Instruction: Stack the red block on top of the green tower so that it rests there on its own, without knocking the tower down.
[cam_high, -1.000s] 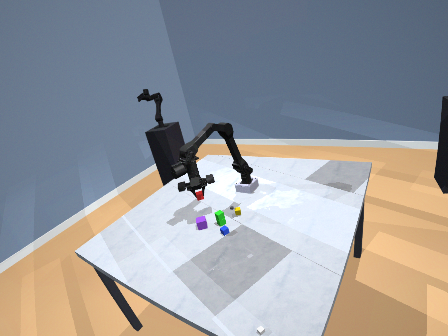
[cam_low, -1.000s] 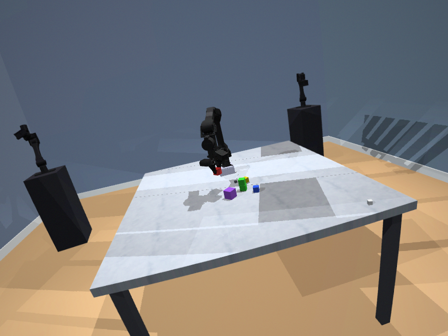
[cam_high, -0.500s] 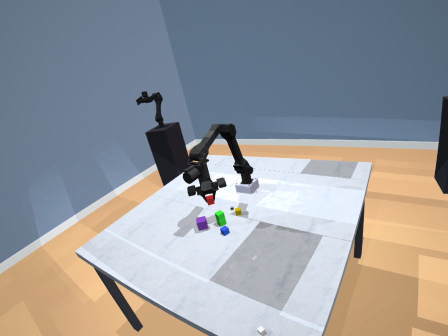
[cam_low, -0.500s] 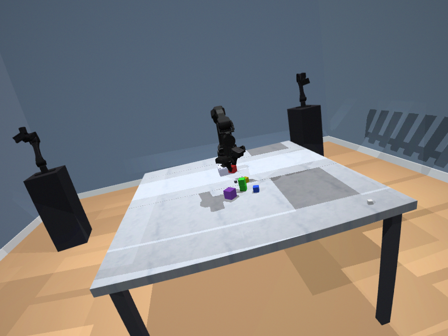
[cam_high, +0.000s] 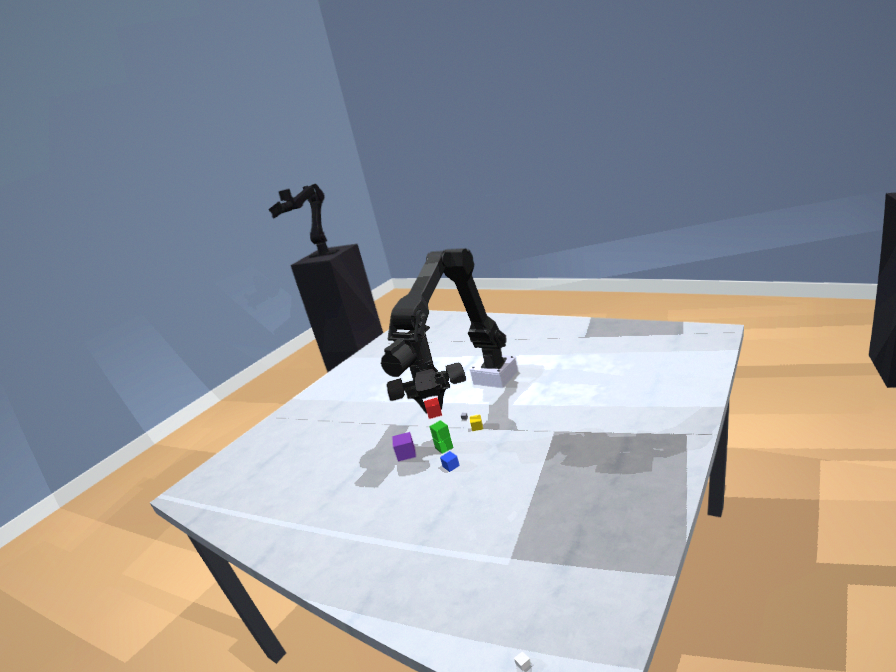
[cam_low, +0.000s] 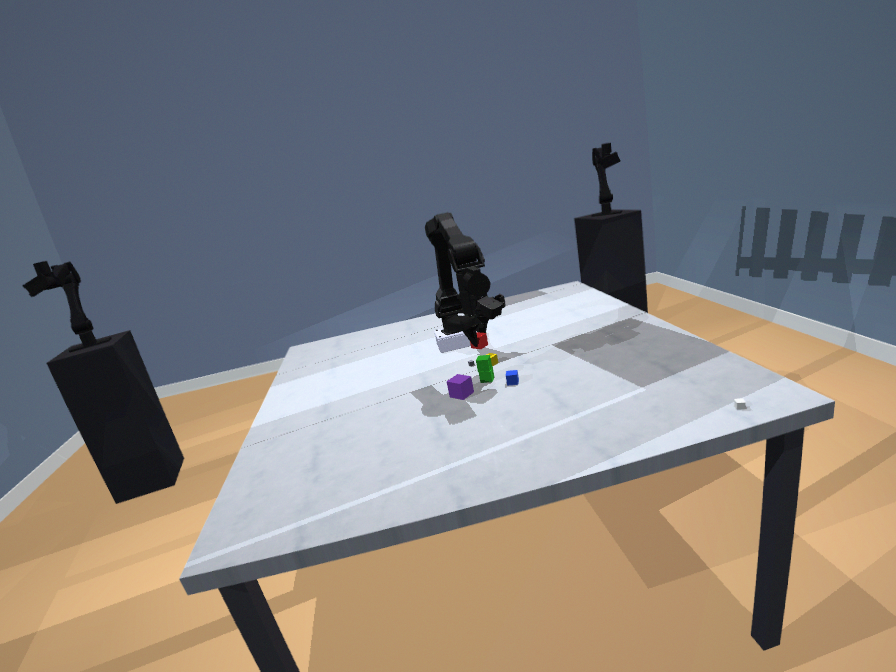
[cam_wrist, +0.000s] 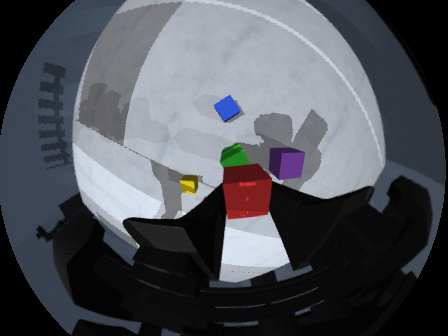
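Right now the blue block is 7 cm ahead of my gripper tip, 5 cm to the left of it and 10 cm below it. Round my gripper tip: red block: 1 cm above; then purple block: 4 cm ahead, 9 cm to the right, 9 cm below; then yellow block: 9 cm behind, 6 cm to the left, 10 cm below.
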